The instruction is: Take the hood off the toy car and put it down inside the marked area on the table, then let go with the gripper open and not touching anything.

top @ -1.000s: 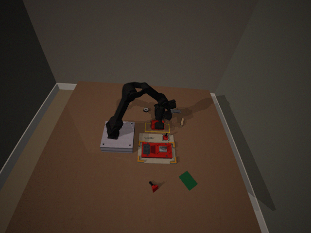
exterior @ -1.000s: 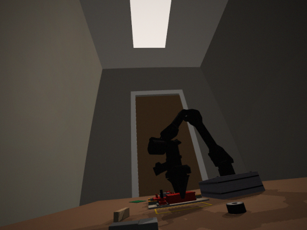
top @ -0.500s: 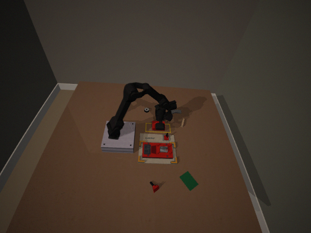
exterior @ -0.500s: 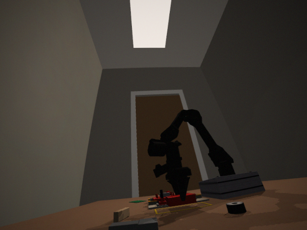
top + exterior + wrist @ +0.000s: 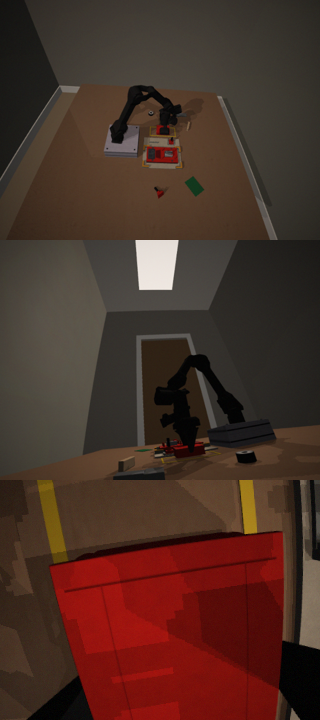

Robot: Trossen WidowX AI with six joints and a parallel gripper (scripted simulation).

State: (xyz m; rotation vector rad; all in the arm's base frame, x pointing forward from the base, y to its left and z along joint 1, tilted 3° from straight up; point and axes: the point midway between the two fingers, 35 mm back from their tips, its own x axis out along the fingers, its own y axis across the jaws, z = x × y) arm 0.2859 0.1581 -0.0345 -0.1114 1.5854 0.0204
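Right now my gripper tip is 1 cm below the red hood. Also, from my gripper tip: wooden block 19 cm ahead, 7 cm to the left; then black ring 16 cm to the left, 11 cm behind, 1 cm below; then grey piece 19 cm to the left, 13 cm ahead, 1 cm below.
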